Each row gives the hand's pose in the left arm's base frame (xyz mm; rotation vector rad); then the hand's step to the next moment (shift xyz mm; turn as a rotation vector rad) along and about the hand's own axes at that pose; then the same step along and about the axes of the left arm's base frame.
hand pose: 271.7 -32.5 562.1 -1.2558 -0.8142 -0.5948
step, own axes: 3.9 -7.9 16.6 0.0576 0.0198 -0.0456
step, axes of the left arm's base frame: -7.3 14.5 9.5 0.0589 -0.0376 0.0301
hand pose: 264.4 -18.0 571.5 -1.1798 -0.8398 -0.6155
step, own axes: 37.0 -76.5 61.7 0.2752 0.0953 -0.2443
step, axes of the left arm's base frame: -54.6 37.9 81.3 0.2884 -0.2046 0.1395
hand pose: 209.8 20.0 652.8 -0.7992 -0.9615 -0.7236
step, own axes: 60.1 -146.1 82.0 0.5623 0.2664 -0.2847
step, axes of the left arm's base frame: -130.3 -16.6 120.2 0.5584 -0.2010 0.3406
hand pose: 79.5 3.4 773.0 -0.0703 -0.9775 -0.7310
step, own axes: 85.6 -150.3 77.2 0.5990 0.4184 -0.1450
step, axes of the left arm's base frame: -115.9 -131.6 71.6 0.5592 -0.0531 0.4893
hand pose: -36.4 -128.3 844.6 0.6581 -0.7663 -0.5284
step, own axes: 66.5 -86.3 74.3 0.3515 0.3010 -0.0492
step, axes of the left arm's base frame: -33.1 -127.3 9.7 0.3115 -0.0057 0.3457
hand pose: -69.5 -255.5 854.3 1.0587 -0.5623 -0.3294
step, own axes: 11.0 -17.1 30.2 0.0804 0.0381 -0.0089
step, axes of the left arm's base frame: -8.4 -35.4 -1.0 0.0702 -0.0172 0.0527
